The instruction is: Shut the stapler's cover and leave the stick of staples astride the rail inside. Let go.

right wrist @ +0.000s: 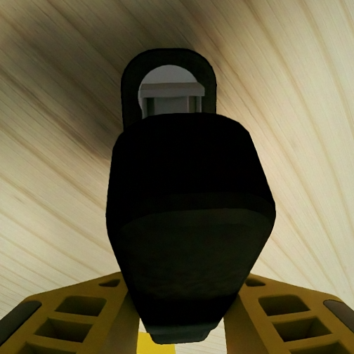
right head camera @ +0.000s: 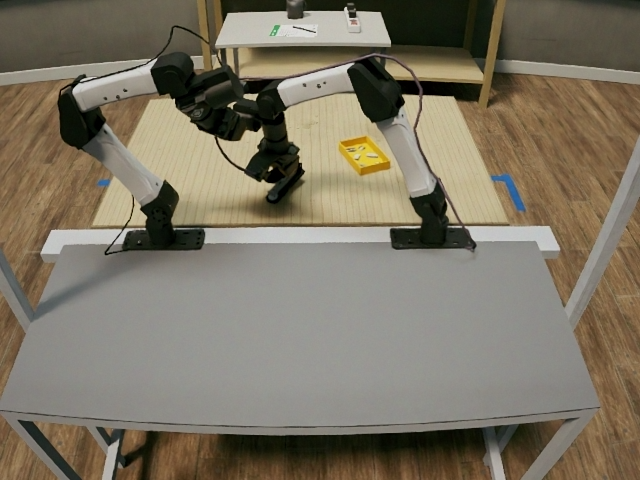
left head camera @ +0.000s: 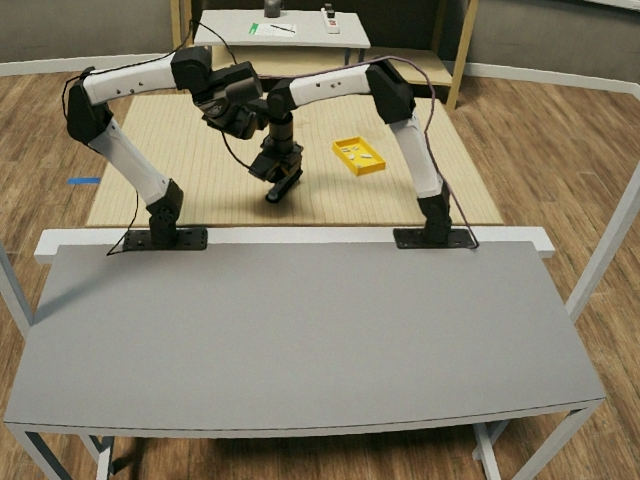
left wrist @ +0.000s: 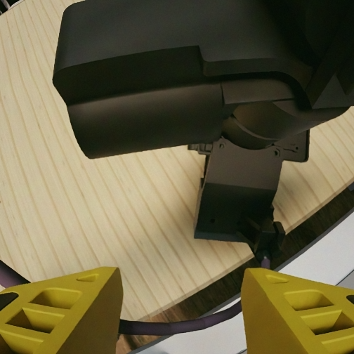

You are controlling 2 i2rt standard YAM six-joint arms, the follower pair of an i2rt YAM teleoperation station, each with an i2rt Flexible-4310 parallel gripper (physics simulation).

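Where they show: left gripper, fingertip midpoint: point(right head camera: 232, 131) point(left head camera: 240, 129); right gripper, fingertip midpoint: point(right head camera: 282, 171) point(left head camera: 282, 171); left arm's base, origin of the base link: point(right head camera: 163, 241) point(left head camera: 165, 242); right arm's base, origin of the base link: point(right head camera: 431, 240) point(left head camera: 433, 240).
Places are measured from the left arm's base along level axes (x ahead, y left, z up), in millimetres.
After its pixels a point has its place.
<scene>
The black stapler point(left head camera: 279, 191) @[x 186, y -277, z 1 mm] point(right head camera: 279, 191) @[x 187, y -276, z 1 mm] is in my right gripper at the middle of the wooden board, with a shadow on the board below it. In the right wrist view, its dark cover point(right wrist: 190, 200) sits between my right gripper's yellow fingers point(right wrist: 181, 280), which are shut on it. The rounded nose of the base point(right wrist: 131, 90) sticks out past the cover, with the grey rail end point(right wrist: 172, 102) showing. The cover hides the rest of the rail, and I cannot tell whether staples sit on it. My left gripper point(left wrist: 181, 281) is open and empty, high above the board.
A yellow tray point(left head camera: 371, 169) @[x 294, y -539, z -4 mm] point(right head camera: 376, 168) @[x 295, y -542, z -4 mm] with several small pale pieces stands right of the stapler on the wooden board point(left head camera: 170, 191) point(right head camera: 170, 191) @[x 235, y 18, z -17 mm]. The right arm's dark wrist point(left wrist: 145, 120) and a purple cable point(left wrist: 170, 327) are close by my left gripper. A white table point(left head camera: 232, 36) stands behind.
</scene>
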